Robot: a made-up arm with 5 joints.
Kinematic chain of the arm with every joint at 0, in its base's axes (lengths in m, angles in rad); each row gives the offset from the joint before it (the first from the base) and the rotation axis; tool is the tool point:
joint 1: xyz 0 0 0.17 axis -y
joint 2: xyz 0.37 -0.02 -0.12 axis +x
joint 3: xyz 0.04 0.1 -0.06 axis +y
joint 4: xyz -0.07 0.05 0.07 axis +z
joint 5: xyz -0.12 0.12 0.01 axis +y
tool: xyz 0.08 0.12 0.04
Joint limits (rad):
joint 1: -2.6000..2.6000
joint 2: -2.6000..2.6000
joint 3: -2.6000..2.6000
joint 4: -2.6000..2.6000
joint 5: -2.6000..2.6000
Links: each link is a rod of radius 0.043 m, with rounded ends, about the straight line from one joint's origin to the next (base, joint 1, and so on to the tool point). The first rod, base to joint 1, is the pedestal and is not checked.
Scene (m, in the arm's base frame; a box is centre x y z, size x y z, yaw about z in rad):
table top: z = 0
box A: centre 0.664 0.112 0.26 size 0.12 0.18 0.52 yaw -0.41
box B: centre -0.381 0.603 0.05 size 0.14 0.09 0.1 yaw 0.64
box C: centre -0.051 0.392 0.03 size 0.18 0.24 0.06 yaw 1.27
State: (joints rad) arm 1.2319 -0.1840 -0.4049 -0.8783 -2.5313
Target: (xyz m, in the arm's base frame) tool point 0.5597 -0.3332 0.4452
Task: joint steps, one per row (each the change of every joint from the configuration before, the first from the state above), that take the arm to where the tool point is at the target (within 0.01 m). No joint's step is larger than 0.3 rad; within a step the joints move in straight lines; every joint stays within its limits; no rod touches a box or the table.
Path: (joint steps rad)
1: 0.0473 -0.2226 0.0196 0.2396 -0.0137
2: 0.0474 -0.2225 0.0196 0.2395 -0.0138
3: 0.0473 -0.2226 0.0195 0.2396 -0.0137
4: 0.0474 -0.2226 0.0196 0.2395 -0.0138
5: 0.0473 -0.2226 0.0196 0.2396 -0.0137
6: 0.0230 0.0367 -0.2515 -0.0570 0.1710
7: 0.0230 0.0366 -0.2515 -0.0570 0.1710
8: 0.0230 0.0366 -0.2515 -0.0570 0.1711
9: 0.0230 0.0366 -0.2515 -0.0570 0.1710
10: -0.0275 -0.1236 -0.0894 -0.0398 -0.2281
11: -0.0275 -0.1236 -0.0893 -0.0399 -0.2280
12: -0.0275 -0.1235 -0.0894 -0.0398 -0.2280

